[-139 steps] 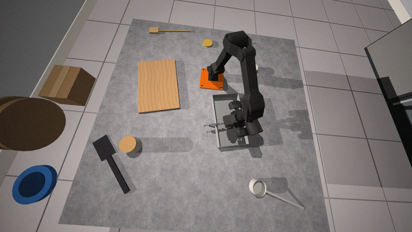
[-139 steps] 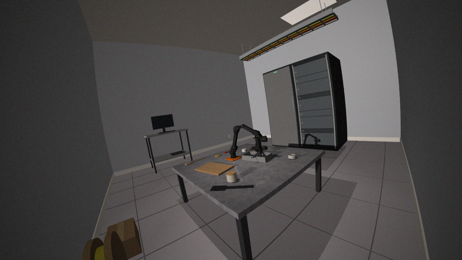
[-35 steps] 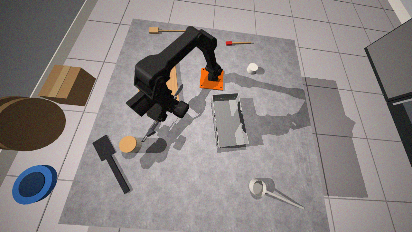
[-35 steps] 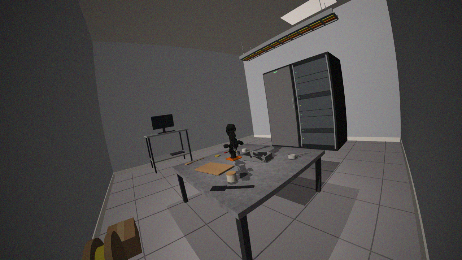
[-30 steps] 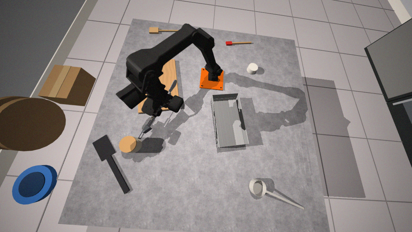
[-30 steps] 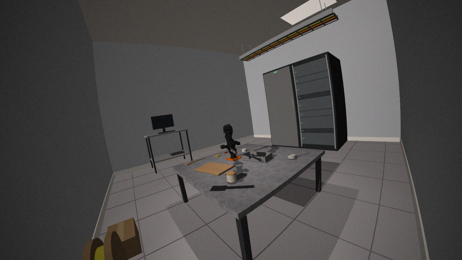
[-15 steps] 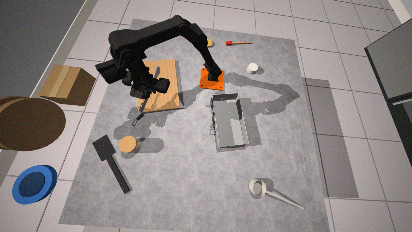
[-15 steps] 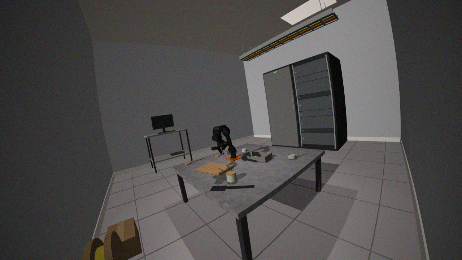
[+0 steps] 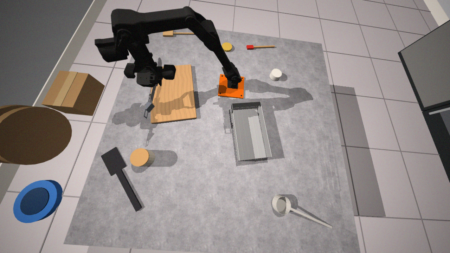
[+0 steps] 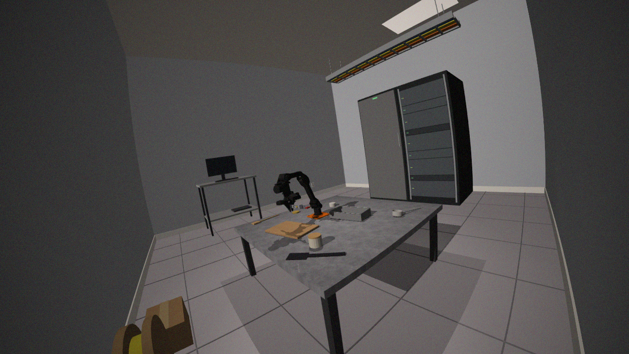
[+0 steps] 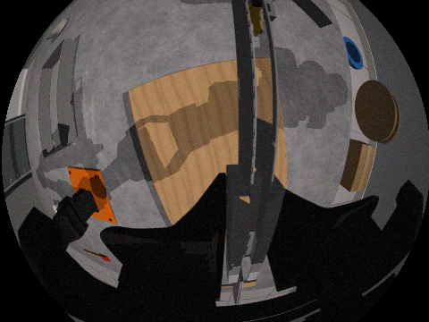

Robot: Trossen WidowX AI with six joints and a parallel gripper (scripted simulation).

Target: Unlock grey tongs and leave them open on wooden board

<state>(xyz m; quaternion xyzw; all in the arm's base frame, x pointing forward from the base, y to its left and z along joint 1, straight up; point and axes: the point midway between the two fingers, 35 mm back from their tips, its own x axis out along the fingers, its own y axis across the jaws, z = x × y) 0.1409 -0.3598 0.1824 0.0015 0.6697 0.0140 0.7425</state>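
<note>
The wooden board is 6 cm behind my gripper tip, 1 cm to the left of it and 15 cm below it. Also, from my gripper tip: black spatula: 40 cm ahead, 17 cm to the right, 16 cm below; grey roasting tin: 16 cm ahead, 45 cm to the left, 13 cm below; small yellow lock: 8 cm ahead, 4 cm above.
</note>
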